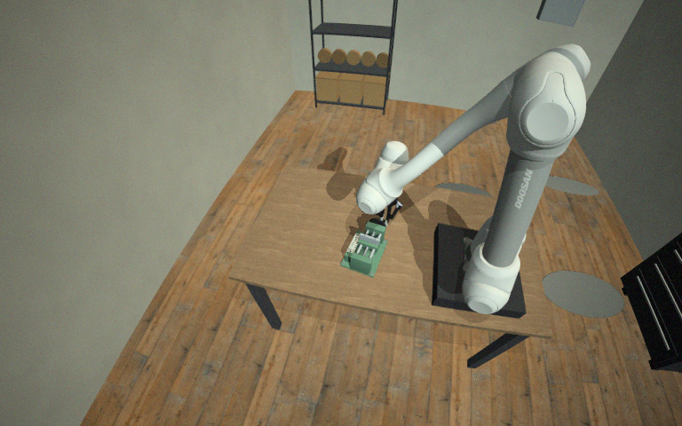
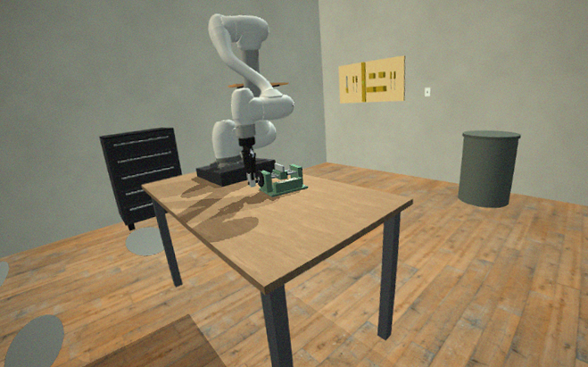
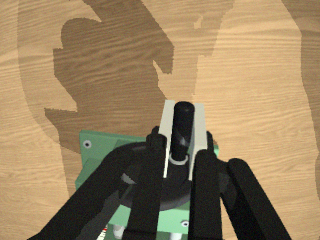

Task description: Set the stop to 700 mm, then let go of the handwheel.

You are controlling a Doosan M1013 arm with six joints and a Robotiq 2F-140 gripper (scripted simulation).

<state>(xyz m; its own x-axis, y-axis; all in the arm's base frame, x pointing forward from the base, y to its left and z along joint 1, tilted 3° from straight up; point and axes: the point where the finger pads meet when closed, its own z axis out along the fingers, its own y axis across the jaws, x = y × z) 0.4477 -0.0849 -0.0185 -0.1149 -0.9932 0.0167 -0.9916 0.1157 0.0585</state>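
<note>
Right now my hand is 14 cm to the right of the green stop fixture, 5 cm short of it and 2 cm below it. From my hand the other things lie so: black crank handle: 2 cm below.
</note>
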